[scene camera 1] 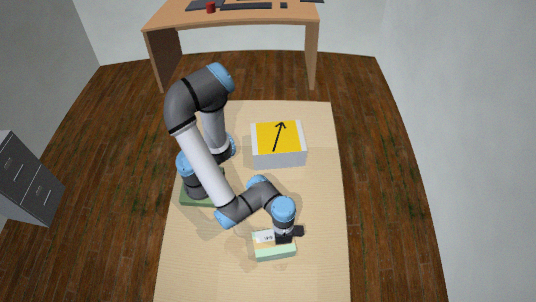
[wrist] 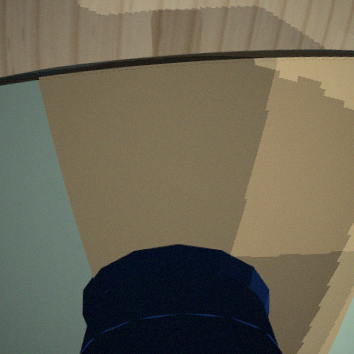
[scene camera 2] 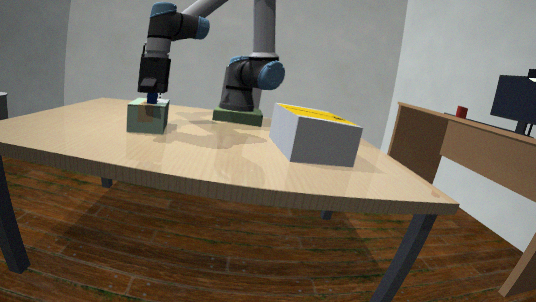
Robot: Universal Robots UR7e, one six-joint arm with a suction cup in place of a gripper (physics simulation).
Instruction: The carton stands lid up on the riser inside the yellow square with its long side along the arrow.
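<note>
The pale green carton (scene camera 1: 276, 252) (scene camera 2: 132, 117) (wrist: 30, 200) stands on the table with its taped face and white label up. Its long side runs roughly left to right in scene camera 1, across the direction of the arrow (scene camera 1: 278, 137). My suction cup (scene camera 2: 152, 98) (wrist: 177, 300) is pressed on the carton's top, on the tan tape, so my gripper is shut on the carton; no gap shows between carton and table. The white riser (scene camera 1: 280, 160) (scene camera 2: 325, 142) stands apart from the carton and bears the yellow square (scene camera 1: 295, 131) (scene camera 2: 306, 111).
The table (scene camera 1: 320, 200) (scene camera 2: 210, 165) carries my arm's green base (scene camera 1: 187, 200) (scene camera 2: 237, 116), beside the riser and carton. My forearm (scene camera 1: 205, 162) reaches over the table. A desk (scene camera 1: 230, 22) (scene camera 2: 480, 150) stands past the riser's end, and a grey cabinet (scene camera 1: 30, 180) stands at the left.
</note>
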